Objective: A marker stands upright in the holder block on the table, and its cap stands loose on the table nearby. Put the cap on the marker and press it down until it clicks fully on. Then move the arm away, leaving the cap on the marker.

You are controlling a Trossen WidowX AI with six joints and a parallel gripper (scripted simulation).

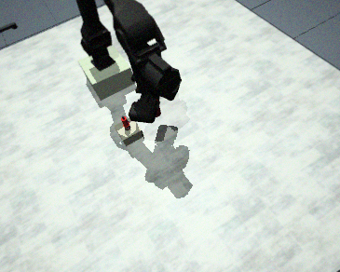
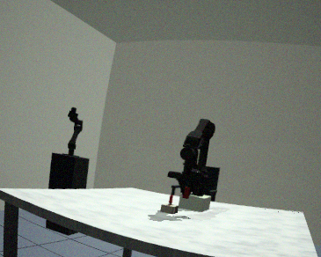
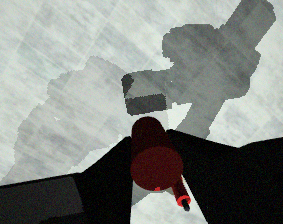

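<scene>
Right now the red marker is 50 mm behind my gripper tip, 80 mm to the right of it and 30 mm below it. From my gripper tip the other things lie so: holder block: 50 mm behind, 80 mm to the right, 90 mm below; red cap: 10 mm above.
</scene>
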